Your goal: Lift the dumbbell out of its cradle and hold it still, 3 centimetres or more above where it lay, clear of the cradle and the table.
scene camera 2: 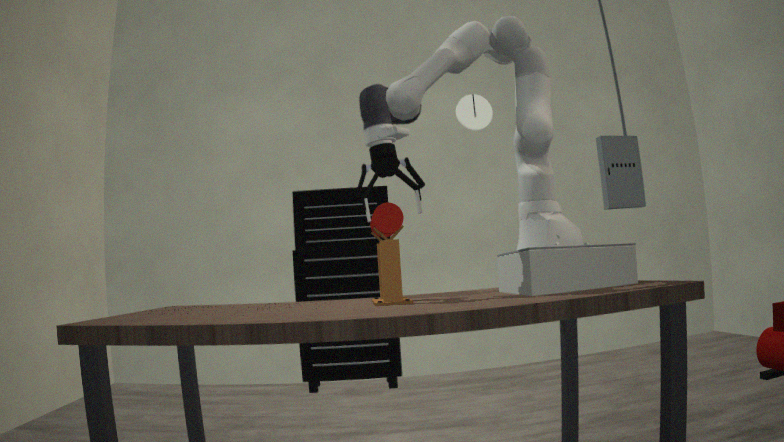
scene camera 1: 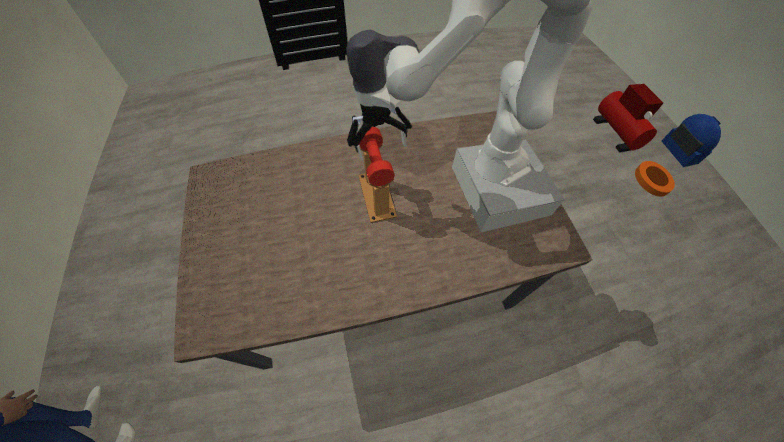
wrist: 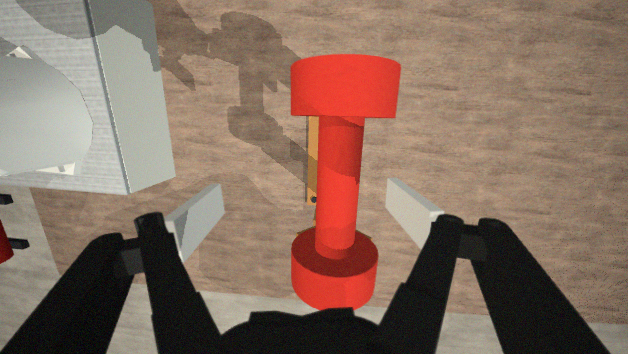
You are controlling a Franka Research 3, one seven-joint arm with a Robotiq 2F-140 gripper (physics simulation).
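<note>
The red dumbbell lies level in its orange-yellow cradle, which stands on the table. In scene camera 2 its near round head hides the handle. My gripper is wide open and empty, pointing down at the dumbbell's far part. In the wrist view the handle runs up between the two pads, apart from both and nearer the right pad. The exact height of the fingertips against the handle is hard to tell.
The grey robot base block stands on the table to the right of the cradle. A black drawer cabinet stands behind the table. A person's legs show at the lower left.
</note>
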